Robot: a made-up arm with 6 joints. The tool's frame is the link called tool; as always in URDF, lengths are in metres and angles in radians. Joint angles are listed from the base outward.
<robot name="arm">
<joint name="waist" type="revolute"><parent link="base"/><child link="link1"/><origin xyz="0.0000 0.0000 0.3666"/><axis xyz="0 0 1"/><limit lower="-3.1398" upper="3.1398"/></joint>
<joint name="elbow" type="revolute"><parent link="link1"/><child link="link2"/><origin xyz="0.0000 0.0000 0.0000"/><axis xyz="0 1 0"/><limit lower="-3.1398" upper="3.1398"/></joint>
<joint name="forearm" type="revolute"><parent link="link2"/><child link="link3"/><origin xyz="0.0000 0.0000 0.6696"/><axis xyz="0 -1 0"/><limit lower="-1.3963" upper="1.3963"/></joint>
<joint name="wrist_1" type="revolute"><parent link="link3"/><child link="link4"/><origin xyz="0.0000 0.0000 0.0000"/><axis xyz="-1 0 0"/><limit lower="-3.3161" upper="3.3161"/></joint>
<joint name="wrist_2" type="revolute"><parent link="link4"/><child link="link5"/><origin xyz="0.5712 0.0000 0.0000"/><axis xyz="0 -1 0"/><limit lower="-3.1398" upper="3.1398"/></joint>
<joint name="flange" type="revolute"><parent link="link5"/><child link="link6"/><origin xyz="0.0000 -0.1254 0.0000"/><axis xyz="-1 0 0"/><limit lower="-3.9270" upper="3.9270"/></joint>
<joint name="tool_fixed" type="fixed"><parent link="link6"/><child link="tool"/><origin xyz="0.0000 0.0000 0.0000"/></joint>
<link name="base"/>
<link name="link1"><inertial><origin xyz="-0.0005 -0.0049 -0.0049"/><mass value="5.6"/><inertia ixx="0.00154" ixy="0" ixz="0" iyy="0.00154" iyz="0" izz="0.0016"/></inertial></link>
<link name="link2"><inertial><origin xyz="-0.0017 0.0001 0.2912"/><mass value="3.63"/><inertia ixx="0.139" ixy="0" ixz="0" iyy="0.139" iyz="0" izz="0.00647"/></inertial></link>
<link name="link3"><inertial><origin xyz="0.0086 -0.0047 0.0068"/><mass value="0.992"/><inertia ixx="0.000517" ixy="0" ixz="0" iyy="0.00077" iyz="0" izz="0.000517"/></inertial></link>
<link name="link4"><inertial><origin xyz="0.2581 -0.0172 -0.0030"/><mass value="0.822"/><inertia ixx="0.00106" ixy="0" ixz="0" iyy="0.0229" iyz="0" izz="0.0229"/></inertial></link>
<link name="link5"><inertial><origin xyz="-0.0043 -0.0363 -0.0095"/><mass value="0.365"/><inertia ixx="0.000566" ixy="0" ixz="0" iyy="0.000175" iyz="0" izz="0.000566"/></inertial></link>
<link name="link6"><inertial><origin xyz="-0.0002 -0.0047 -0.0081"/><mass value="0.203"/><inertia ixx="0.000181" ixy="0" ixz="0" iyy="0.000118" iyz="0" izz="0.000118"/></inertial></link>
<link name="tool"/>
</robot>
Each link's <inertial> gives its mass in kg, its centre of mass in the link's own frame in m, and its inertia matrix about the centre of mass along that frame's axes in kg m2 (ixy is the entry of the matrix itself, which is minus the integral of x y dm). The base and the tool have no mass. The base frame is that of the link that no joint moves.
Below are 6 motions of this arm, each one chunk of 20 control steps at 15 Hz.
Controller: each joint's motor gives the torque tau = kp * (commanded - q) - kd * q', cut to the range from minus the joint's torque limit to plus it. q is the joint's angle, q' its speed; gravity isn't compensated. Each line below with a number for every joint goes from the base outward.
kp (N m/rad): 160 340 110 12 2.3 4.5
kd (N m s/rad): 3.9 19 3.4 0.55 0.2 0.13
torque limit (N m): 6.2 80 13 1.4 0.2 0.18
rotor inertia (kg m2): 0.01 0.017 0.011 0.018 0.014 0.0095
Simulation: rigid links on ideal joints. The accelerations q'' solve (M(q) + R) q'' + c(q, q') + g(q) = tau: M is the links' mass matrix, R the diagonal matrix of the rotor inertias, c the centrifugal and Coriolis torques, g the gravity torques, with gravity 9.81 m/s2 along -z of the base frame. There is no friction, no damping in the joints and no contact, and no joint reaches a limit. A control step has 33 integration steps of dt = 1/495 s. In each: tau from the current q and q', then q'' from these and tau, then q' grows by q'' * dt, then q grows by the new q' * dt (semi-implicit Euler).
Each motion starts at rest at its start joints. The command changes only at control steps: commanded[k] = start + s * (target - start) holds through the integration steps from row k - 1 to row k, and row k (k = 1, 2, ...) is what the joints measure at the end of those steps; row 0 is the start. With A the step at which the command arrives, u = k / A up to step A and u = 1 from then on. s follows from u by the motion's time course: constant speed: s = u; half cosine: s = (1 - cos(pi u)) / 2; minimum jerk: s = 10 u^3 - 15 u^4 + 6 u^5; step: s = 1 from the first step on.
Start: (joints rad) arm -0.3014 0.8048 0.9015 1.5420 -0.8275 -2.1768
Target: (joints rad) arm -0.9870 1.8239 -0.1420 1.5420 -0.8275 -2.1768
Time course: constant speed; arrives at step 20
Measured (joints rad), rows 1 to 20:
1: -0.3089 0.8317 0.8765 1.5513 -0.8295 -2.1765
2: -0.3297 0.8981 0.8026 1.5580 -0.8321 -2.1773
3: -0.3631 0.9892 0.7125 1.5561 -0.8327 -2.1793
4: -0.4072 1.0820 0.6307 1.5507 -0.8308 -2.1808
5: -0.4596 1.1580 0.5667 1.5445 -0.8274 -2.1808
6: -0.5148 1.2122 0.5208 1.5373 -0.8238 -2.1796
7: -0.5667 1.2508 0.4854 1.5311 -0.8209 -2.1785
8: -0.6106 1.2850 0.4499 1.5280 -0.8192 -2.1779
9: -0.6447 1.3241 0.4077 1.5282 -0.8188 -2.1780
10: -0.6701 1.3720 0.3582 1.5308 -0.8193 -2.1785
11: -0.6904 1.4269 0.3046 1.5352 -0.8202 -2.1793
12: -0.7108 1.4840 0.2511 1.5404 -0.8214 -2.1802
13: -0.7363 1.5389 0.2005 1.5444 -0.8225 -2.1807
14: -0.7697 1.5897 0.1533 1.5459 -0.8233 -2.1807
15: -0.8110 1.6372 0.1082 1.5445 -0.8234 -2.1804
16: -0.8569 1.6836 0.0631 1.5409 -0.8228 -2.1800
17: -0.9024 1.7307 0.0166 1.5369 -0.8217 -2.1796
18: -0.9427 1.7793 -0.0315 1.5343 -0.8204 -2.1795
19: -0.9755 1.8290 -0.0804 1.5345 -0.8197 -2.1796
20: -1.0019 1.8788 -0.1291 1.5372 -0.8198 -2.1798

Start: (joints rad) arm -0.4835 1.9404 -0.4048 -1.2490 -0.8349 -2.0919
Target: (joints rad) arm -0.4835 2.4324 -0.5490 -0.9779 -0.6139 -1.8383
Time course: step
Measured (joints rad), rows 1 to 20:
1: -0.4806 2.0951 -0.4222 -1.0901 -0.8125 -2.0421
2: -0.4779 2.3970 -0.4433 -0.9138 -0.7442 -1.9125
3: -0.4858 2.5669 -0.4931 -0.9077 -0.6584 -1.7956
4: -0.4919 2.5665 -0.5391 -0.9684 -0.5978 -1.7727
5: -0.4865 2.4974 -0.5254 -0.9871 -0.5781 -1.8245
6: -0.4805 2.4485 -0.4888 -0.9630 -0.5899 -1.8638
7: -0.4797 2.4396 -0.4791 -0.9427 -0.6117 -1.8546
8: -0.4827 2.4526 -0.4942 -0.9458 -0.6266 -1.8364
9: -0.4853 2.4665 -0.5075 -0.9585 -0.6297 -1.8348
10: -0.4850 2.4713 -0.5077 -0.9637 -0.6259 -1.8414
11: -0.4834 2.4690 -0.5017 -0.9604 -0.6215 -1.8439
12: -0.4827 2.4651 -0.4984 -0.9561 -0.6196 -1.8422
13: -0.4831 2.4633 -0.4992 -0.9554 -0.6198 -1.8407
14: -0.4837 2.4636 -0.5010 -0.9568 -0.6205 -1.8409
15: -0.4838 2.4647 -0.5016 -0.9579 -0.6210 -1.8415
16: -0.4835 2.4653 -0.5012 -0.9579 -0.6210 -1.8416
17: -0.4834 2.4652 -0.5008 -0.9574 -0.6210 -1.8414
18: -0.4834 2.4650 -0.5007 -0.9572 -0.6209 -1.8414
19: -0.4835 2.4648 -0.5008 -0.9573 -0.6209 -1.8414
20: -0.4835 2.4648 -0.5009 -0.9574 -0.6209 -1.8414

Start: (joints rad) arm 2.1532 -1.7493 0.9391 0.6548 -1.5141 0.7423
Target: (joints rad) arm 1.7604 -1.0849 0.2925 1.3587 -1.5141 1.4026
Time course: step
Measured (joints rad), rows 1 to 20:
1: 2.1517 -1.6877 0.9847 0.8941 -1.5188 0.7805
2: 2.1457 -1.5037 1.1678 1.3724 -1.5233 0.8966
3: 2.1226 -1.2667 1.3733 1.6166 -1.5221 1.0968
4: 2.0744 -1.1620 1.1567 1.5436 -1.5185 1.3658
5: 1.9958 -1.1558 0.5828 1.3679 -1.5226 1.5943
6: 1.8717 -1.1099 0.1062 1.3405 -1.5304 1.7638
7: 1.7031 -1.0688 -0.1585 1.3716 -1.5320 1.8827
8: 1.5463 -1.0804 -0.2880 1.3796 -1.5275 1.9465
9: 1.4225 -1.1150 -0.2678 1.3518 -1.5182 1.9499
10: 1.3362 -1.1328 -0.0672 1.3295 -1.5093 1.8896
11: 1.2859 -1.1260 0.2839 1.3390 -1.5069 1.7619
12: 1.2641 -1.1578 0.4314 1.3842 -1.5124 1.5393
13: 1.2621 -1.2034 0.3743 1.3969 -1.5158 1.2845
14: 1.2788 -1.2053 0.3125 1.3807 -1.5142 1.0942
15: 1.3167 -1.1760 0.2941 1.3689 -1.5115 0.9751
16: 1.3781 -1.1495 0.2838 1.3675 -1.5106 0.9310
17: 1.4637 -1.1388 0.2777 1.3682 -1.5112 0.9636
18: 1.5721 -1.1422 0.2837 1.3700 -1.5122 1.0728
19: 1.7006 -1.1535 0.2978 1.3736 -1.5131 1.2577
20: 1.8284 -1.1658 0.3102 1.3613 -1.5119 1.4633

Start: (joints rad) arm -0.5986 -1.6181 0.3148 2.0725 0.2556 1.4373
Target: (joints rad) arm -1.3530 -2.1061 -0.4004 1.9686 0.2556 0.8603
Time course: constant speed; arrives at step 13
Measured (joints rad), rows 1 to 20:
1: -0.6064 -1.6617 0.2549 2.0575 0.2566 1.4062
2: -0.6291 -1.7347 0.2045 2.0463 0.2539 1.3478
3: -0.6667 -1.8032 0.1824 2.0307 0.2484 1.2937
4: -0.7194 -1.8580 0.1468 2.0127 0.2434 1.2507
5: -0.7883 -1.8967 0.0873 2.0036 0.2404 1.2102
6: -0.8749 -1.9233 0.0184 2.0018 0.2400 1.1670
7: -0.9802 -1.9468 -0.0462 2.0008 0.2415 1.1221
8: -1.0938 -1.9755 -0.1033 2.0053 0.2435 1.0784
9: -1.1983 -2.0116 -0.1576 2.0110 0.2443 1.0362
10: -1.2894 -2.0518 -0.2124 2.0059 0.2434 0.9928
11: -1.3658 -2.0917 -0.2683 1.9965 0.2414 0.9479
12: -1.4258 -2.1293 -0.3257 1.9888 0.2394 0.9032
13: -1.4679 -2.1649 -0.3843 1.9825 0.2380 0.8592
14: -1.4898 -2.1836 -0.4032 1.9858 0.2356 0.8459
15: -1.4899 -2.1837 -0.3865 1.9860 0.2338 0.8606
16: -1.4683 -2.1781 -0.3754 1.9810 0.2344 0.8692
17: -1.4249 -2.1740 -0.3795 1.9793 0.2364 0.8650
18: -1.3629 -2.1717 -0.3851 1.9774 0.2383 0.8603
19: -1.3074 -2.1712 -0.3850 1.9585 0.2398 0.8588
20: -1.2731 -2.1724 -0.3833 1.9461 0.2406 0.8586

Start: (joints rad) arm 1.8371 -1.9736 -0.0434 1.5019 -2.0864 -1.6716
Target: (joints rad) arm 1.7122 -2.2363 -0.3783 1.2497 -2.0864 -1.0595
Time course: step
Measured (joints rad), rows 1 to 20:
1: 1.8236 -2.1056 -0.2499 1.3636 -2.0972 -1.6347
2: 1.7839 -2.2858 -0.4381 1.2083 -2.0905 -1.5158
3: 1.7226 -2.3605 -0.3904 1.1906 -2.0648 -1.3095
4: 1.6723 -2.3519 -0.3031 1.2597 -2.0526 -1.0316
5: 1.6461 -2.3228 -0.3071 1.2960 -2.0604 -0.8015
6: 1.6418 -2.2986 -0.3578 1.2826 -2.0739 -0.6450
7: 1.6612 -2.2863 -0.3817 1.2651 -2.0825 -0.5711
8: 1.7006 -2.2870 -0.3699 1.2590 -2.0843 -0.5811
9: 1.7379 -2.2950 -0.3523 1.2491 -2.0800 -0.6710
10: 1.7551 -2.3028 -0.3477 1.2390 -2.0728 -0.8373
11: 1.7490 -2.3056 -0.3522 1.2368 -2.0667 -1.0604
12: 1.7253 -2.3035 -0.3563 1.2428 -2.0648 -1.2187
13: 1.6998 -2.3002 -0.3571 1.2552 -2.0676 -1.2876
14: 1.6859 -2.2987 -0.3566 1.2654 -2.0728 -1.2668
15: 1.6883 -2.2990 -0.3564 1.2676 -2.0769 -1.1564
16: 1.7025 -2.3000 -0.3559 1.2623 -2.0781 -1.0140
17: 1.7188 -2.3007 -0.3552 1.2538 -2.0763 -0.9435
18: 1.7285 -2.3009 -0.3553 1.2472 -2.0731 -0.9494
19: 1.7278 -2.3008 -0.3559 1.2455 -2.0705 -1.0277
20: 1.7193 -2.3005 -0.3564 1.2486 -2.0696 -1.0903

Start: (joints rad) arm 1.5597 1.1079 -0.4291 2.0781 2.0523 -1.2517
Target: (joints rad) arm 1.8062 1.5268 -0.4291 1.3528 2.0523 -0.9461
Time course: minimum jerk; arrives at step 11
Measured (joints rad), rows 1 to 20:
1: 1.5601 1.1346 -0.4235 2.0730 2.0514 -1.2495
2: 1.5636 1.1805 -0.4258 2.0490 2.0488 -1.2381
3: 1.5753 1.2243 -0.4329 1.9960 2.0466 -1.2129
4: 1.6005 1.2694 -0.4307 1.9082 2.0456 -1.1731
5: 1.6405 1.3250 -0.4203 1.7931 2.0451 -1.1217
6: 1.6927 1.3929 -0.4122 1.6695 2.0451 -1.0658
7: 1.7503 1.4664 -0.4115 1.5573 2.0465 -1.0143
8: 1.8025 1.5334 -0.4158 1.4674 2.0493 -0.9744
9: 1.8386 1.5827 -0.4202 1.4047 2.0520 -0.9499
10: 1.8538 1.6084 -0.4215 1.3704 2.0532 -0.9402
11: 1.8473 1.6128 -0.4190 1.3622 2.0533 -0.9410
12: 1.8232 1.6056 -0.4139 1.3634 2.0532 -0.9440
13: 1.7956 1.5975 -0.4096 1.3588 2.0524 -0.9441
14: 1.7781 1.5940 -0.4093 1.3512 2.0506 -0.9426
15: 1.7769 1.5948 -0.4118 1.3475 2.0485 -0.9424
16: 1.7896 1.5973 -0.4138 1.3496 2.0472 -0.9431
17: 1.8077 1.5989 -0.4139 1.3552 2.0477 -0.9435
18: 1.8219 1.5991 -0.4130 1.3607 2.0496 -0.9433
19: 1.8262 1.5985 -0.4124 1.3636 2.0518 -0.9430
20: 1.8204 1.5978 -0.4124 1.3628 2.0532 -0.9430

